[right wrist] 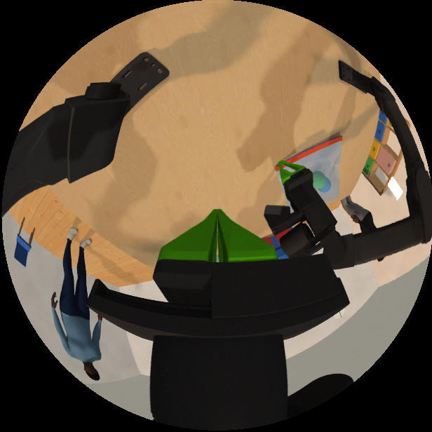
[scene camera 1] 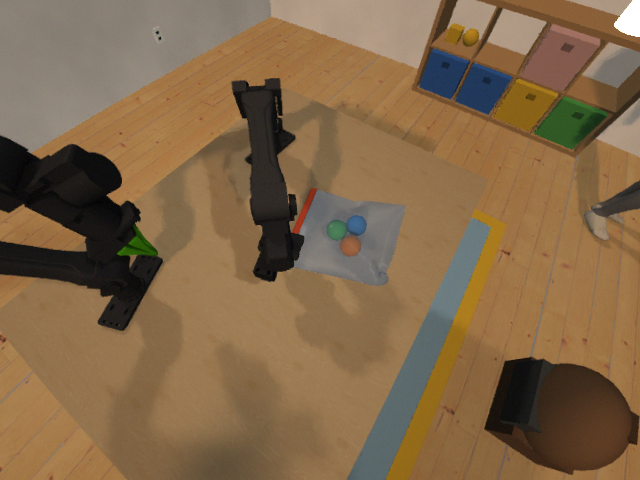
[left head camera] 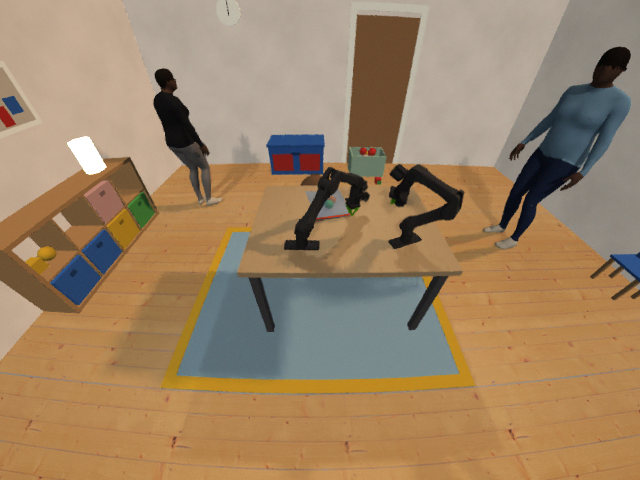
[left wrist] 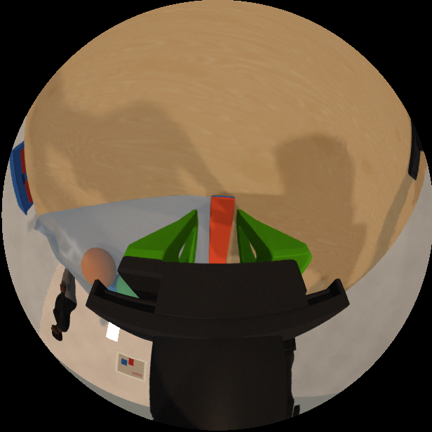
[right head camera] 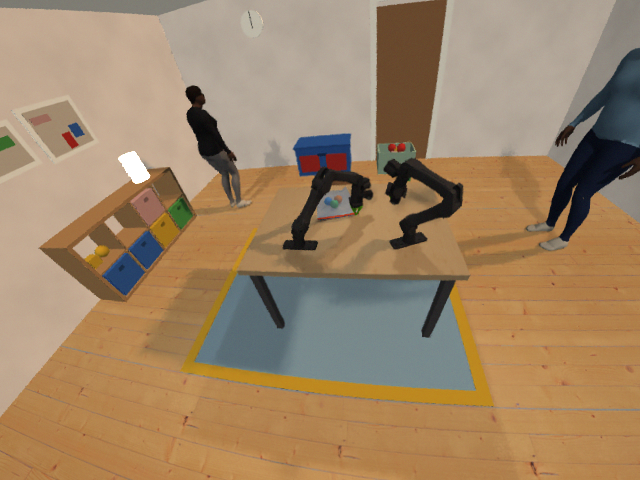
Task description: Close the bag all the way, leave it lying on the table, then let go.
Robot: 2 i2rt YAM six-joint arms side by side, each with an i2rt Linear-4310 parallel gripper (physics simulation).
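Observation:
The clear bag [left head camera: 338,209] [right head camera: 341,210] [scene camera 1: 317,255] [left wrist: 150,220] [right wrist: 332,165] lies flat on the table, with green, blue and orange balls inside. Its red strip [scene camera 1: 306,209] [left wrist: 222,225] [right wrist: 320,146] runs along the mouth; a thin blue edge shows beside it in the right wrist view. My left gripper [left head camera: 352,210] [left wrist: 216,215] is open over one end of the strip, fingers either side of it with gaps; whether they touch the table is unclear. My right gripper [scene camera 1: 156,254] [right wrist: 216,215] is shut and empty, above the table away from the bag.
The table [left head camera: 289,263] carries both arm bases. A blue and red chest [left head camera: 296,155] and a green bin [left head camera: 366,162] stand beyond it. A cubby shelf [scene camera 1: 547,147] stands to one side. Two people [left head camera: 175,118] [left head camera: 573,129] stand near the table.

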